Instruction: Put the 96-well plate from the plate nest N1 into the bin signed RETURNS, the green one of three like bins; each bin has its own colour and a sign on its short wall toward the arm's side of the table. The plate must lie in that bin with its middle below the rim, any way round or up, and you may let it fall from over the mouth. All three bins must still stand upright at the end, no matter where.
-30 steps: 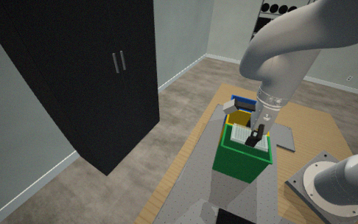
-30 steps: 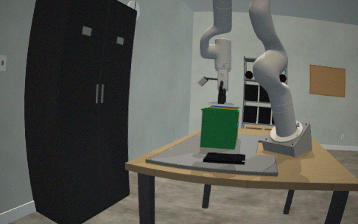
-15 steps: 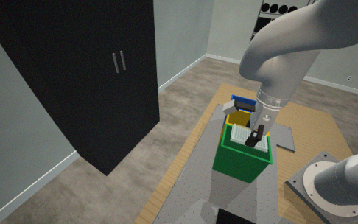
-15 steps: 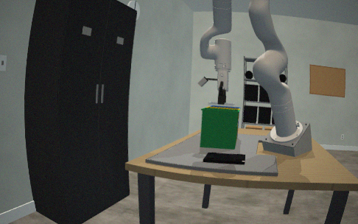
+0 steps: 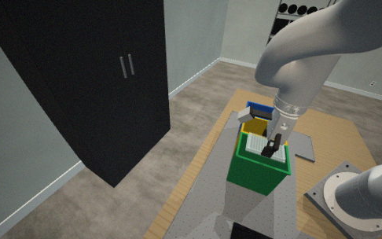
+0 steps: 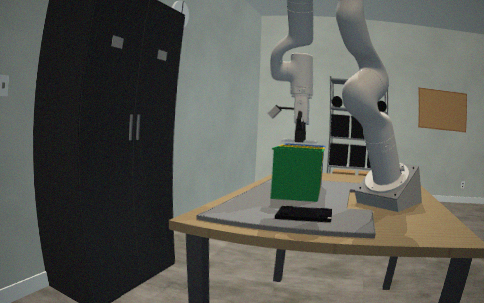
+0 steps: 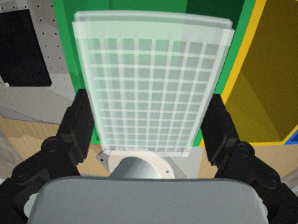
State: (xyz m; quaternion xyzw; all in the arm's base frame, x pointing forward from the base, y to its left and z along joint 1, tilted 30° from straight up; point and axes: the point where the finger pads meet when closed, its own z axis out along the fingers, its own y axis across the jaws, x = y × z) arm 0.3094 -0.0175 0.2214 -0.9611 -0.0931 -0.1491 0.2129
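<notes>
My gripper is now 1 cm above the white 96-well plate. Also, from my hand: yellow bin (13 cm to the right, 13 cm below, 3 cm ahead); green bin (13 cm below); blue bin (25 cm to the right, 13 cm below, 7 cm ahead).
</notes>
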